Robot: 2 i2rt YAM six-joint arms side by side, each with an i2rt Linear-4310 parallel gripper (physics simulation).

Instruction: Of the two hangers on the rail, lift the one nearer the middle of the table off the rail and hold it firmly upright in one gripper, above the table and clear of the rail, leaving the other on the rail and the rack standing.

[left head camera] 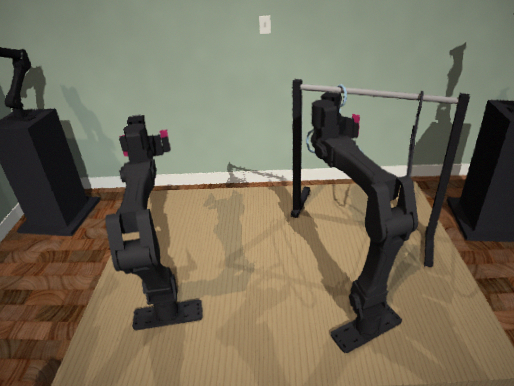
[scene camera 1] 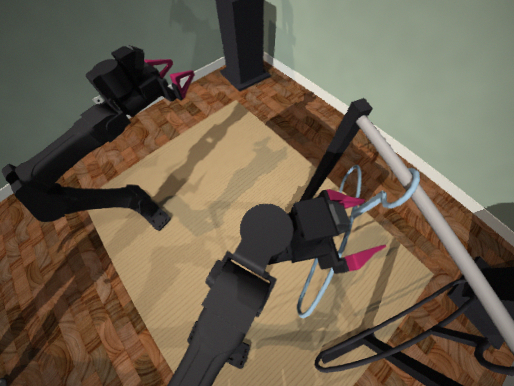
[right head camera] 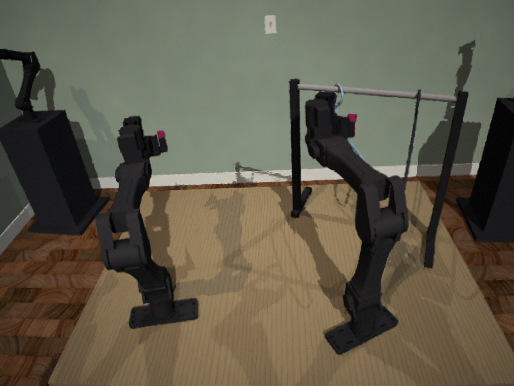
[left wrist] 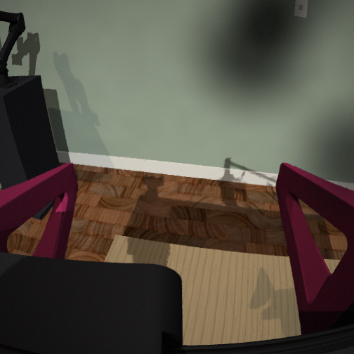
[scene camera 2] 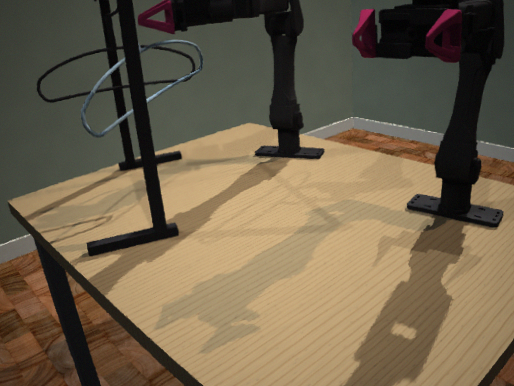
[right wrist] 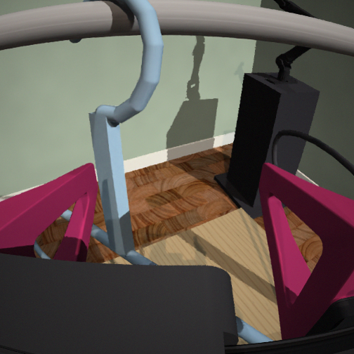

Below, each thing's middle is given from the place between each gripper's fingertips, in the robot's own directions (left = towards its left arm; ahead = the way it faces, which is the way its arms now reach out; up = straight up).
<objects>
I see my right gripper 6 cm above the light blue hanger [scene camera 1: 381,197] and 3 cm to the right of it. Also, from my right hand: black rack [right head camera: 461,99]: 18 cm below, 8 cm to the right, 2 cm ahead.
Right now my left hand is 7 cm short of the light blue hanger, 59 cm to the left of it and 3 cm above it. Round my left hand: black rack 9 cm ahead, 70 cm to the right, 14 cm below.
</objects>
